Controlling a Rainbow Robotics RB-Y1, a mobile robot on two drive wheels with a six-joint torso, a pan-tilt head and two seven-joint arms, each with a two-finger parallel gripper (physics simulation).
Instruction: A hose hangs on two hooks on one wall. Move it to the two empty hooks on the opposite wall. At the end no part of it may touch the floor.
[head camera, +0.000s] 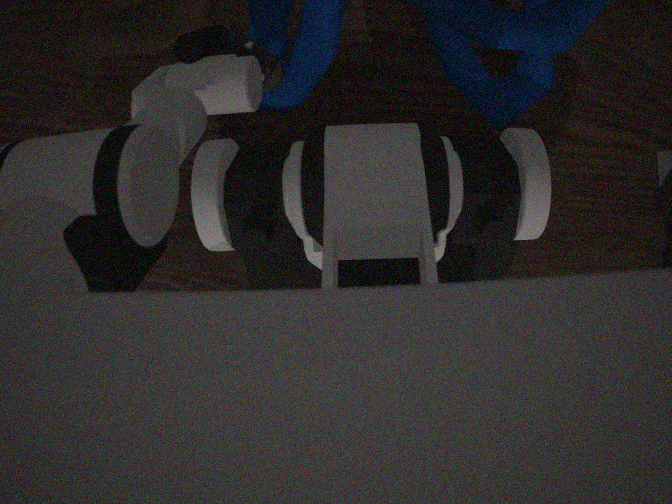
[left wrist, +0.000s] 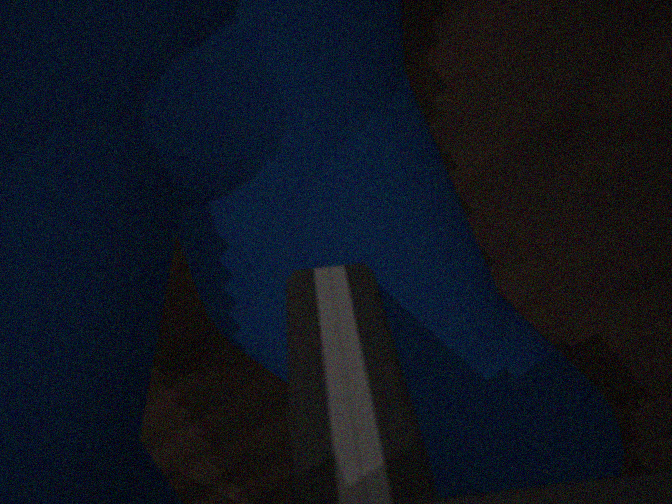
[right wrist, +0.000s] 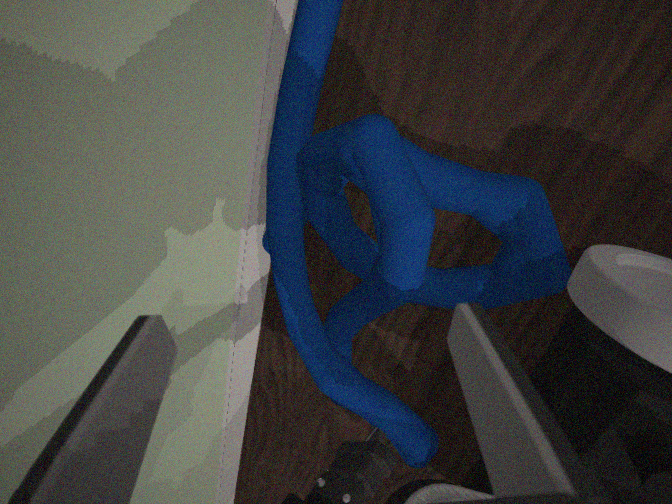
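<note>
The blue hose (head camera: 309, 54) lies in a tangled heap on the dark wooden floor; the right wrist view shows its loops (right wrist: 396, 217) beside the pale green wall (right wrist: 119, 162), with one strand running up along the wall's foot. My left gripper (head camera: 265, 62) is low at the hose's free end (right wrist: 412, 439). In the left wrist view its fingers (left wrist: 336, 276) are shut together with nothing between them, and the hose (left wrist: 336, 179) lies just beyond the tips. My right gripper (right wrist: 309, 320) is open and empty, hovering above the heap. No hooks are in view.
My own white and black base (head camera: 374, 195) with its wheels (head camera: 529, 184) stands just in front of the hose. My torso (head camera: 336, 390) fills the lower half of the head view. The wall's white skirting (right wrist: 244, 303) borders the floor on the left.
</note>
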